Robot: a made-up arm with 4 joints.
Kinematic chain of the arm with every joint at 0, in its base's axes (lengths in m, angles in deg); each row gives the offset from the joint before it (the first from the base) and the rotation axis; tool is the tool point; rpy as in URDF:
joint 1: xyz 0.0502 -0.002 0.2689 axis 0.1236 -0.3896 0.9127
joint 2: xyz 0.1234 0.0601 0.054 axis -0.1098 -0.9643 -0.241
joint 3: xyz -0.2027 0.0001 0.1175 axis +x
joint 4: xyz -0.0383 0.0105 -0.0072 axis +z
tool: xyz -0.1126 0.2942 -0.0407 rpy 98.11 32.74 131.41
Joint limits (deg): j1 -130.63..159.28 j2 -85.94..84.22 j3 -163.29..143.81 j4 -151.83..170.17
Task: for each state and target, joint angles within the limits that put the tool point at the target. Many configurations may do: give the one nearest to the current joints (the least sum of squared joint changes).
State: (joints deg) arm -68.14 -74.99 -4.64 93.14
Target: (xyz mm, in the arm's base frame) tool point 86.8 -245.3 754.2
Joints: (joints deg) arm -62.39 -77.90 8.54 104.57
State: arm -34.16 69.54 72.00 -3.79
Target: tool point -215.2 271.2 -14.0
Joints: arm -19.00 84.22 110.31 14.80
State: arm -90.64 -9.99 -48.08 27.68
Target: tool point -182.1 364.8 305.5
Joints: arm -46.01 14.89 -38.49 58.95
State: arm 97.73 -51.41 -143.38 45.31
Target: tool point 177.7 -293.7 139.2
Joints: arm 96.28 -5.33 -117.08 20.32
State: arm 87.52 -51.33 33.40 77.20
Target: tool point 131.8 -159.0 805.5
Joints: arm 95.08 -85.94 14.44 99.06
